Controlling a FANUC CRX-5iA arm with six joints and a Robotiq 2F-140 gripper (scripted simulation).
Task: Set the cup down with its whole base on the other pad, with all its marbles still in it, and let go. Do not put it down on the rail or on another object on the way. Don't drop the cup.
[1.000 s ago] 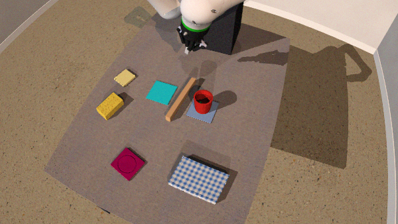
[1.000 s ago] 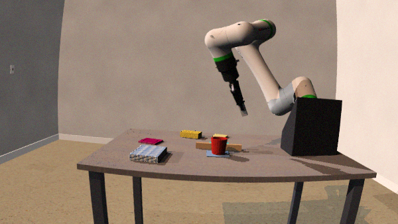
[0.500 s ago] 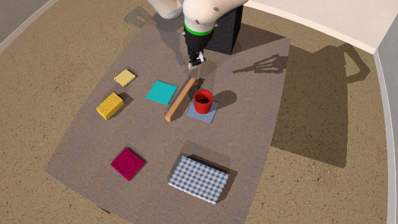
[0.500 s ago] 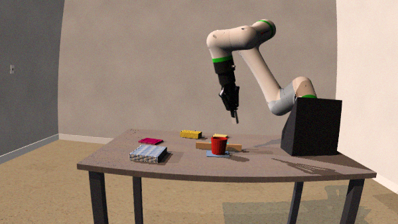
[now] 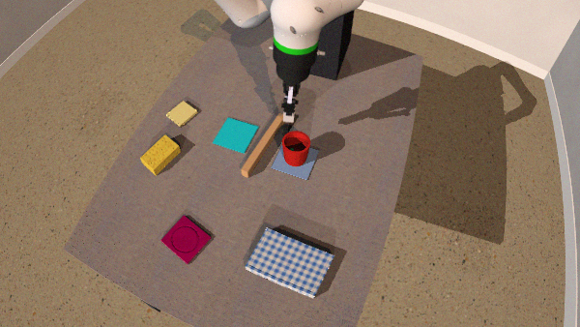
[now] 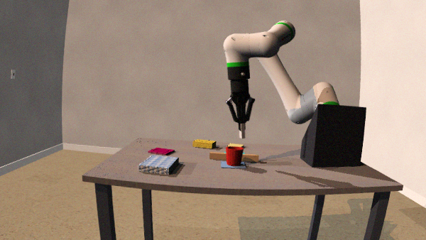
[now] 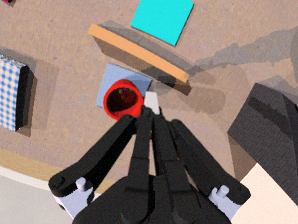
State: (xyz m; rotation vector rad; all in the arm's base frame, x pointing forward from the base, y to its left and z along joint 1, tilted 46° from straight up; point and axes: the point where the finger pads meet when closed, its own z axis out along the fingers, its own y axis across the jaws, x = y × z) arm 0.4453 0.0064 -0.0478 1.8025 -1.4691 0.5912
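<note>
The red cup is 3 cm ahead of my hand, 3 cm to the left of it and 12 cm below it. Also, from my hand: wooden rail: 2 cm ahead, 6 cm to the right, 14 cm below.
</note>
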